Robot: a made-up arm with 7 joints. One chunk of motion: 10 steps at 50 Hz.
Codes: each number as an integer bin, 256 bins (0 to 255) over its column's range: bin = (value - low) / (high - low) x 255, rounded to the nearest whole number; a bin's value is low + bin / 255 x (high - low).
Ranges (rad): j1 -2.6..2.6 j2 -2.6..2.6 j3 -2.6..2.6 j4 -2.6..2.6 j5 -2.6..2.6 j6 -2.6..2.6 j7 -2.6..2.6
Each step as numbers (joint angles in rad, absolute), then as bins.
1 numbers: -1.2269 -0.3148 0.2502 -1.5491 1.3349 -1.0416 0.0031
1 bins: 67 112 140 52 193 76 128
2 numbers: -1.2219 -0.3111 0.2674 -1.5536 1.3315 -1.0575 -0.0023
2 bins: 68 112 141 51 193 76 127
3 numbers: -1.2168 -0.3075 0.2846 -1.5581 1.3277 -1.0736 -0.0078
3 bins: 68 112 141 51 193 75 127
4 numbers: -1.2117 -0.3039 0.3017 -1.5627 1.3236 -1.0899 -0.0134
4 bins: 68 113 142 51 192 74 127
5 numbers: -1.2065 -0.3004 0.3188 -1.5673 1.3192 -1.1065 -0.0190
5 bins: 68 113 143 51 192 73 127
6 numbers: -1.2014 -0.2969 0.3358 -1.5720 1.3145 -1.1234 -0.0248
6 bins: 69 113 144 50 192 72 126
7 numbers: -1.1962 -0.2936 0.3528 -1.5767 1.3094 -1.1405 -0.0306
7 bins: 69 113 145 50 192 72 126
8 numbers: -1.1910 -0.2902 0.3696 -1.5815 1.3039 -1.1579 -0.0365
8 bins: 69 113 146 50 191 71 126
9 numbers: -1.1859 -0.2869 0.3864 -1.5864 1.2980 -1.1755 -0.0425
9 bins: 69 113 146 50 191 70 125
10 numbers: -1.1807 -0.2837 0.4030 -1.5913 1.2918 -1.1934 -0.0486
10 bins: 70 114 147 49 191 69 125
